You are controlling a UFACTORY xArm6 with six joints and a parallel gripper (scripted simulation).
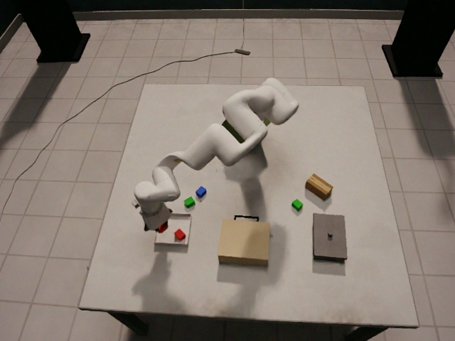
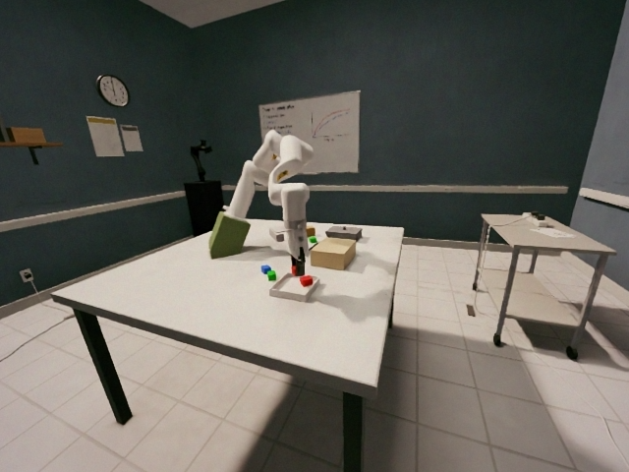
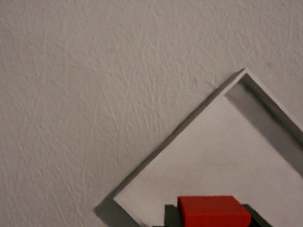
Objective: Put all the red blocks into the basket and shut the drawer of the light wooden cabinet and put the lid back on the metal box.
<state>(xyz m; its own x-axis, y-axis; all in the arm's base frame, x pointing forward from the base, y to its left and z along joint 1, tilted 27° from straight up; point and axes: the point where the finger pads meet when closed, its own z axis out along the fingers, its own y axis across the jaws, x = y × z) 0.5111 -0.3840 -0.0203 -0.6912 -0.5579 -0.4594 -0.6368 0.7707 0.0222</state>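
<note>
The white basket is 90 mm below my hand, 30 mm to the left of it and 30 mm behind it. Round my hand: blue block: 220 mm behind, 140 mm to the left, 90 mm below; then light wooden cabinet: 340 mm to the left, 70 mm below, 30 mm ahead; then drawer: 340 mm to the left, 70 mm below, 20 mm ahead.
</note>
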